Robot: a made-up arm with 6 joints.
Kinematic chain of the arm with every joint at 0, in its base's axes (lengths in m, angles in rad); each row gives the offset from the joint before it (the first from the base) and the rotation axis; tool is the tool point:
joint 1: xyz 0 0 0.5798 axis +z
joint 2: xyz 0 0 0 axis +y
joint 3: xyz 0 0 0.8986 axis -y
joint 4: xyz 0 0 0 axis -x
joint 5: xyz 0.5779 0 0 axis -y
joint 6: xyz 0 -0.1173 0 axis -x
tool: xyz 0 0 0
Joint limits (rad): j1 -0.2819..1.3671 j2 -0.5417..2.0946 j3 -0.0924..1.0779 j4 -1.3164..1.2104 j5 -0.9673..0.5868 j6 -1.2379..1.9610
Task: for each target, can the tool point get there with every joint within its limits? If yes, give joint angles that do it. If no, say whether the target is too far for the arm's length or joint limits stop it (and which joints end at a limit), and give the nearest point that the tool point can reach.
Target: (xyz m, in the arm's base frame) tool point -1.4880 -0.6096 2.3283
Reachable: no: too far | nearest point -0.5576 -0.2284 1.9216 | short by 1.085 m
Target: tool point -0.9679 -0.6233 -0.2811
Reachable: no: joint limits stop it (at a limit: joint 1, joint 2, joint 3) | nearest point 0.3355 -0.1766 -0.2898 | short by 1.378 m
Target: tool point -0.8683 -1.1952 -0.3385
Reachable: no: too far | nearest point 0.3534 -0.2090 -0.3083 | short by 1.570 m
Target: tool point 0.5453 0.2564 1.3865
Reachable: yes | joints 0.5580 0.0225 0.0250 -0.9177 -0.5120 0.0613
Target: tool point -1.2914 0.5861 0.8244
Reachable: no: joint limits stop it (at a limit: joint 1, joint 2, joint 3, joint 4) | nearest point -0.5889 0.1275 1.9216 | short by 1.381 m
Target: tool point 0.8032 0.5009 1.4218
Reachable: yes | joints 0.6780 0.4139 0.4972 -0.2492 -0.8375 1.2725
